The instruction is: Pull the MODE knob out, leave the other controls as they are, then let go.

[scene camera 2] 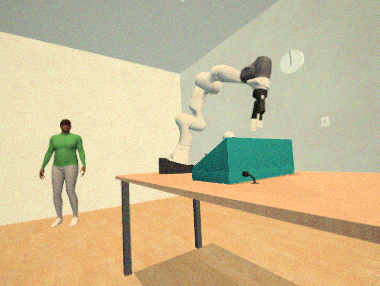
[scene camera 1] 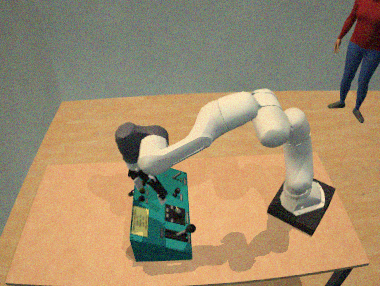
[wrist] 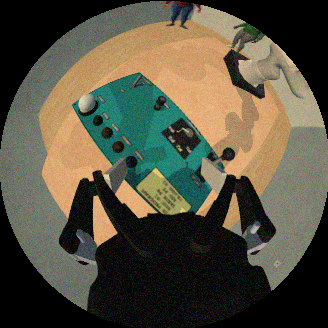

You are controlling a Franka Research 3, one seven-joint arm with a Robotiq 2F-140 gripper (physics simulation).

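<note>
The teal control panel [scene camera 1: 160, 252] [scene camera 2: 260, 152] [wrist: 132, 107] stands on the table. In the wrist view it bears a white ball knob [wrist: 86, 103], a row of dark round knobs [wrist: 107, 132] and a small black knob [wrist: 160, 102] on the opposite side. The label lettering is too small to read, so I cannot tell which control is MODE. My gripper [scene camera 1: 150, 191] [scene camera 2: 257, 125] [wrist: 163, 165] is open and empty, above the panel and apart from it. In the wrist view the last dark knob [wrist: 131, 161] shows close beside the left fingertip.
A lever with a black ball [scene camera 1: 190, 228] [wrist: 228, 154] sticks out near the panel's yellow label [scene camera 1: 140, 221] [wrist: 162, 192] end. A black slotted plate [wrist: 172, 143] with a small lever lies beside it. A bent black piece [scene camera 2: 246, 174] stands behind the panel. Two people stand beyond the table.
</note>
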